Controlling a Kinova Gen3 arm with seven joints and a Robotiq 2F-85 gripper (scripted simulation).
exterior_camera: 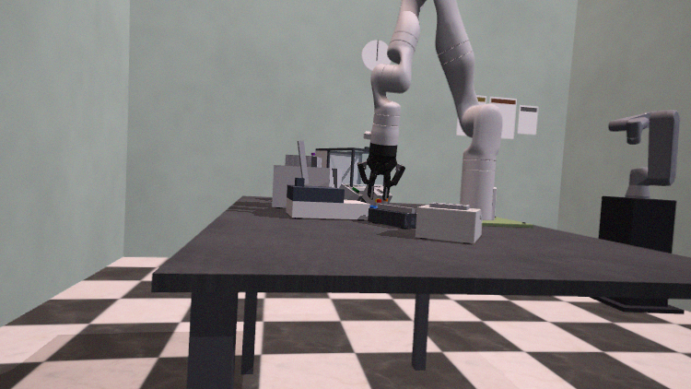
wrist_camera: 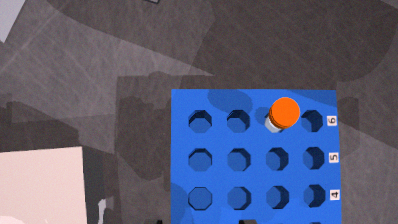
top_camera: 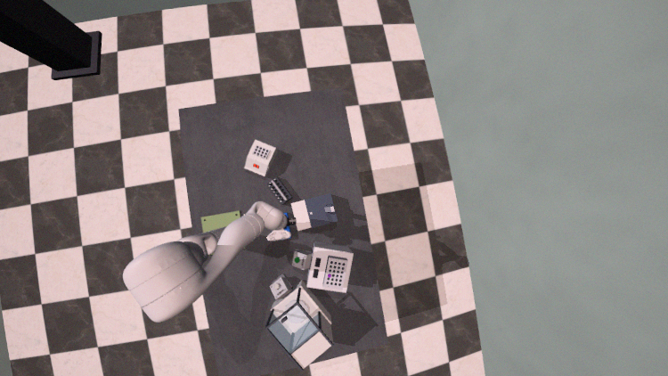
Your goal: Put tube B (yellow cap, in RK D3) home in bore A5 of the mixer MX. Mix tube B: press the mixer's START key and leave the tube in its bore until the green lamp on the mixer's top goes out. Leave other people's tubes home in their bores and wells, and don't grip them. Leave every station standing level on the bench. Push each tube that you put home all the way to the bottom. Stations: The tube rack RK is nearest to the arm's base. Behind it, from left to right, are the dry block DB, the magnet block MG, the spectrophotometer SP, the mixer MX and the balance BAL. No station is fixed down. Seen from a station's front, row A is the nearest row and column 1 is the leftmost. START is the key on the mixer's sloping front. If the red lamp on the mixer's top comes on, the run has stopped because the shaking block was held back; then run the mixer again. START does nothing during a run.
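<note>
Right now my hand is 3 cm past the blue tube rack RK, 1 cm to the left of it and 5 cm above it. Round my hand: print key: 7 cm behind, 29 cm to the right; green start key: 4 cm ahead, 18 cm to the right; magnet block: 1 cm behind, 17 cm to the left, 5 cm below.
</note>
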